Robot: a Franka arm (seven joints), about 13 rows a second.
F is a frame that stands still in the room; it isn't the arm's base.
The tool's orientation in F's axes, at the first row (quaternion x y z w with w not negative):
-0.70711 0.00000 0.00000 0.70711
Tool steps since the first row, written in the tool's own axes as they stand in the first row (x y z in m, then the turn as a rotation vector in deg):
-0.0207 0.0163 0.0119 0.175 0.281 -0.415
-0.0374 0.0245 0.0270 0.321 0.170 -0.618
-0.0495 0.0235 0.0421 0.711 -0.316 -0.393
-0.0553 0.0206 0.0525 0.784 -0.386 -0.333
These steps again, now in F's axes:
-0.0207 0.0119 -0.0163 0.175 -0.415 -0.281
-0.0374 0.0270 -0.0245 0.321 -0.618 -0.170
-0.0495 0.0421 -0.0235 0.711 -0.393 0.316
-0.0553 0.0525 -0.0206 0.784 -0.333 0.386

